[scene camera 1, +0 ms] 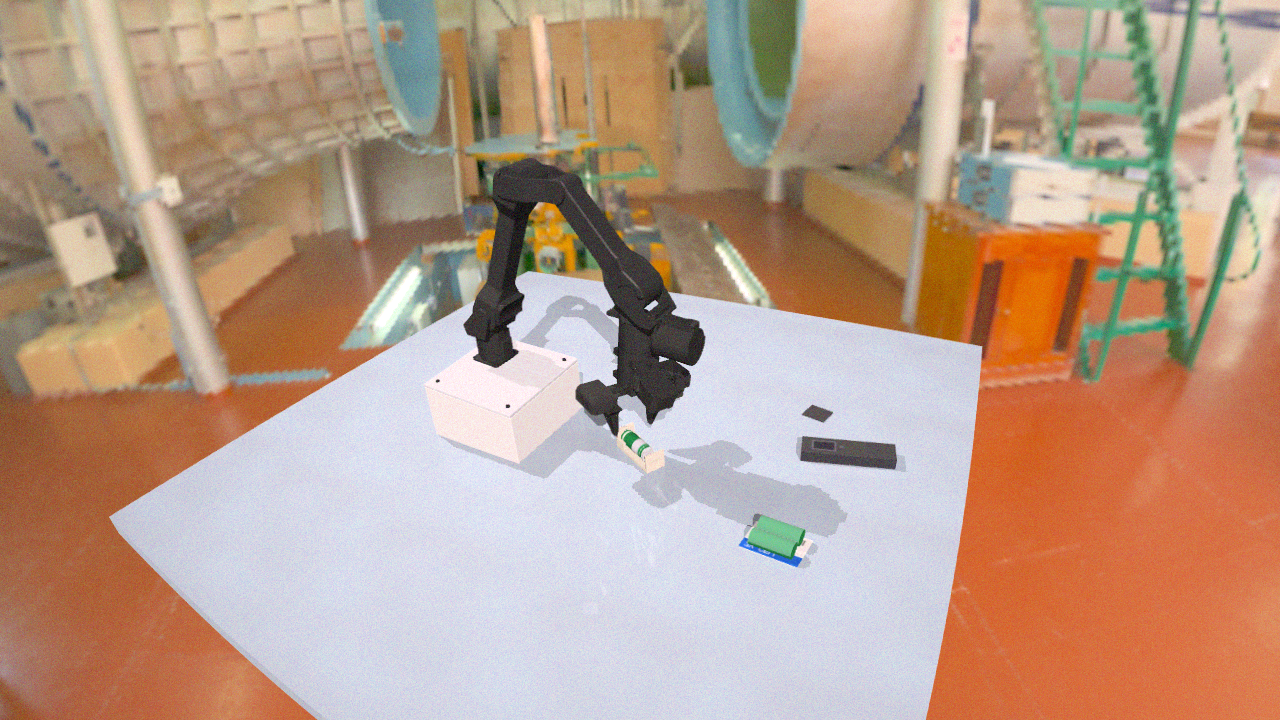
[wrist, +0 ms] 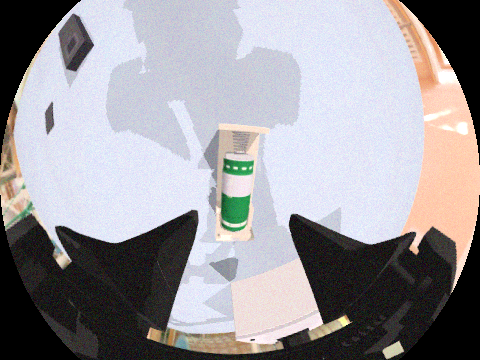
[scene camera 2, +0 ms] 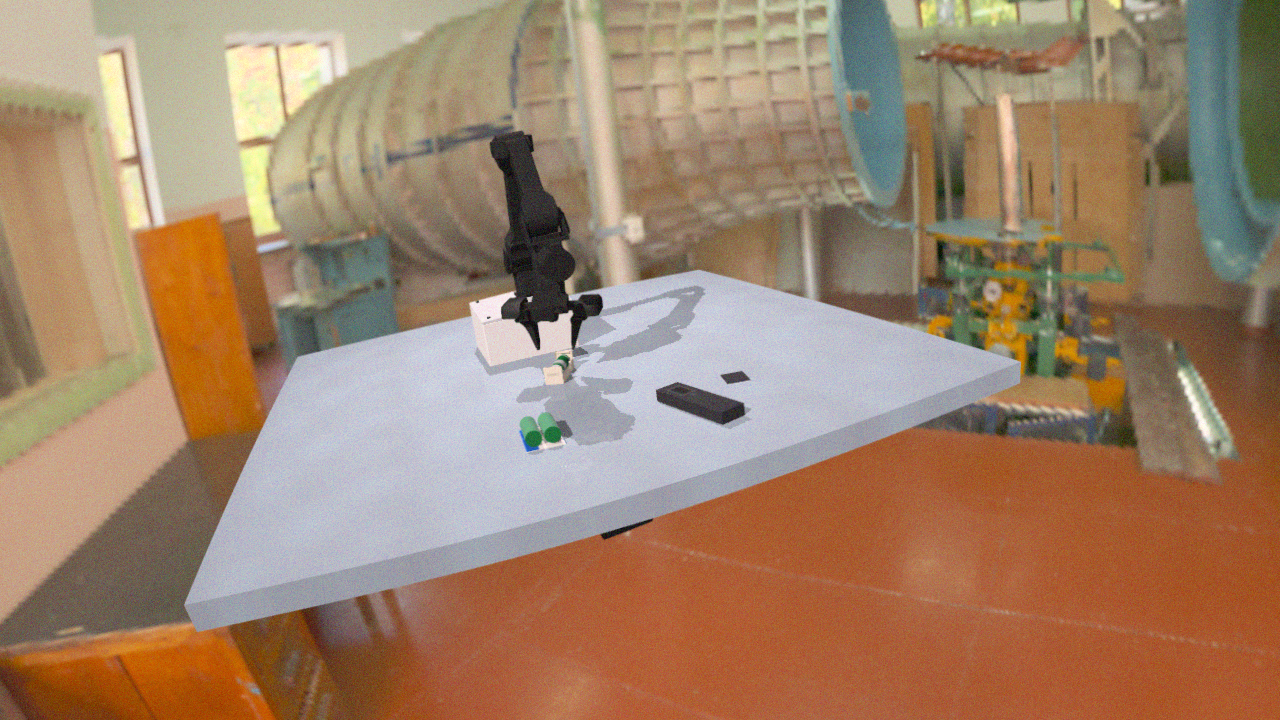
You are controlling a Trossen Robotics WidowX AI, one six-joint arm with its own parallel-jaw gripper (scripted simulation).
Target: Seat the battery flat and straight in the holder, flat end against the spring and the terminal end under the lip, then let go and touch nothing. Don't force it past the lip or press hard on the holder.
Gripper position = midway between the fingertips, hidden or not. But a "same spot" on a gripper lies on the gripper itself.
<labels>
my gripper: scene camera 1 632,428; wrist; scene camera 2
same spot on my gripper: [wrist: 132,284] = [scene camera 2: 572,315]
</labels>
